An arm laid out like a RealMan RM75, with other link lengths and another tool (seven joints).
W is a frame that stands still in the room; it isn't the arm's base.
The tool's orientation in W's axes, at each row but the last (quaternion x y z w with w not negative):
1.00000 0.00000 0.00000 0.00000
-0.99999 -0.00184 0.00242 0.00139
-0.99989 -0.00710 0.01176 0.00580
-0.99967 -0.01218 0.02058 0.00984
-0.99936 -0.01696 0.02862 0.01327
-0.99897 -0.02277 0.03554 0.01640
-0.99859 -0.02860 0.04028 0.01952
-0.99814 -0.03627 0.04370 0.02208
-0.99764 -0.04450 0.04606 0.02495
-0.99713 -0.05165 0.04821 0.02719
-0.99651 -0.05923 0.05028 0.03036
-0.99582 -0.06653 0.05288 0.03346
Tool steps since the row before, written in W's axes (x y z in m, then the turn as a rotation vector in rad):
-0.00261 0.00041 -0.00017 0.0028 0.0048 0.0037
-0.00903 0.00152 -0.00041 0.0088 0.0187 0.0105
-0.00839 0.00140 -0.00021 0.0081 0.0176 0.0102
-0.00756 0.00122 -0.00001 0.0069 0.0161 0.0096
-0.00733 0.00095 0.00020 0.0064 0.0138 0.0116
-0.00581 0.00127 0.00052 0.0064 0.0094 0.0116
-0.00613 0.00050 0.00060 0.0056 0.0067 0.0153
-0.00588 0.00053 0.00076 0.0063 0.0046 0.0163
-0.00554 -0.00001 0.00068 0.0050 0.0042 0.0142
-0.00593 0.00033 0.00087 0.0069 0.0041 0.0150
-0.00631 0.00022 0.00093 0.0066 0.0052 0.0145
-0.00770 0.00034 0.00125 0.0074 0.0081 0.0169
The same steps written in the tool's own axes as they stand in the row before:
-0.00261 -0.00041 0.00017 0.0028 -0.0048 -0.0037
-0.00902 -0.00155 0.00046 0.0088 -0.0187 -0.0105
-0.00836 -0.00152 0.00042 0.0081 -0.0176 -0.0102
-0.00752 -0.00140 0.00035 0.0069 -0.0161 -0.0096
-0.00729 -0.00120 0.00025 0.0062 -0.0139 -0.0116
-0.00577 -0.00154 -0.00006 0.0060 -0.0095 -0.0117
-0.00612 -0.00086 -0.00008 0.0048 -0.0070 -0.0154
-0.00587 -0.00098 -0.00021 0.0052 -0.0049 -0.0166
-0.00556 -0.00051 -0.00016 0.0041 -0.0045 -0.0144
-0.00592 -0.00097 -0.00026 0.0059 -0.0043 -0.0154
-0.00630 -0.00101 -0.00026 0.0057 -0.0054 -0.0148
-0.00767 -0.00142 -0.00037 0.0067 -0.0083 -0.0171

